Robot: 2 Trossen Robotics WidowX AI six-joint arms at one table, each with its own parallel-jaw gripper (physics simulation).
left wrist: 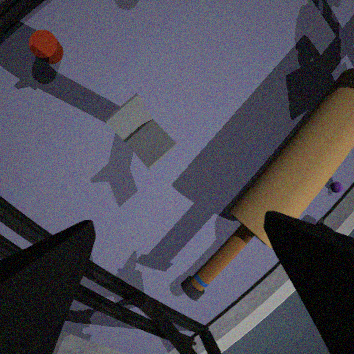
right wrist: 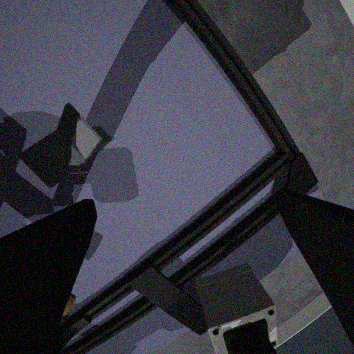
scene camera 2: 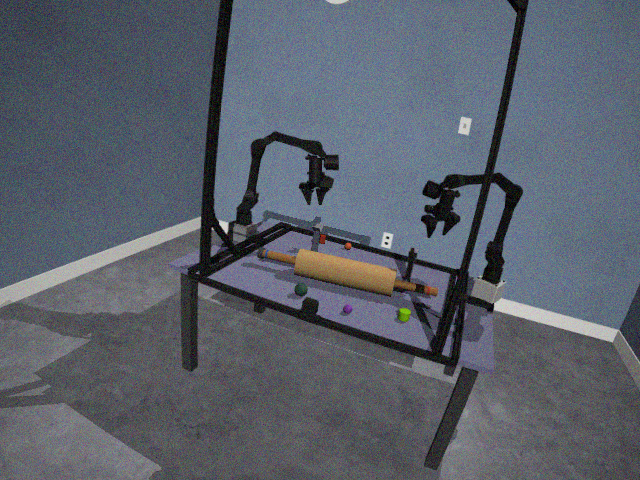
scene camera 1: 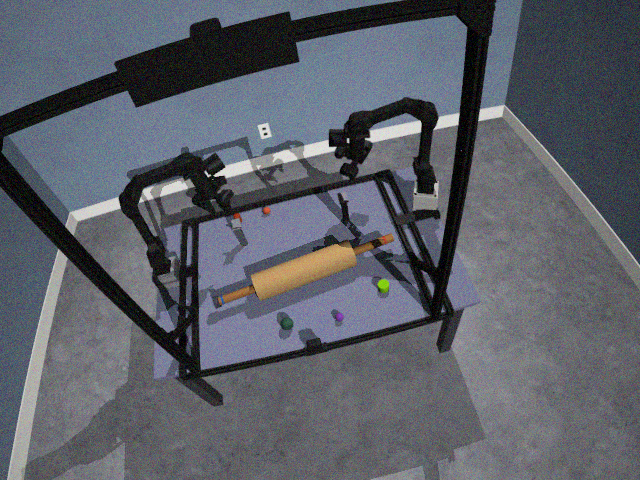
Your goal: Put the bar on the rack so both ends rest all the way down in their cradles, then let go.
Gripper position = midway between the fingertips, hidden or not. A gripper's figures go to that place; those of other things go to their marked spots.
Scene:
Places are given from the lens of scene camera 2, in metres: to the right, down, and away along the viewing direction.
my left gripper (scene camera 2: 314,205): -0.02, -0.15, 1.74
my right gripper (scene camera 2: 435,236): 0.50, -0.01, 1.66
bar (scene camera 2: 342,271): 0.08, 0.12, 1.48

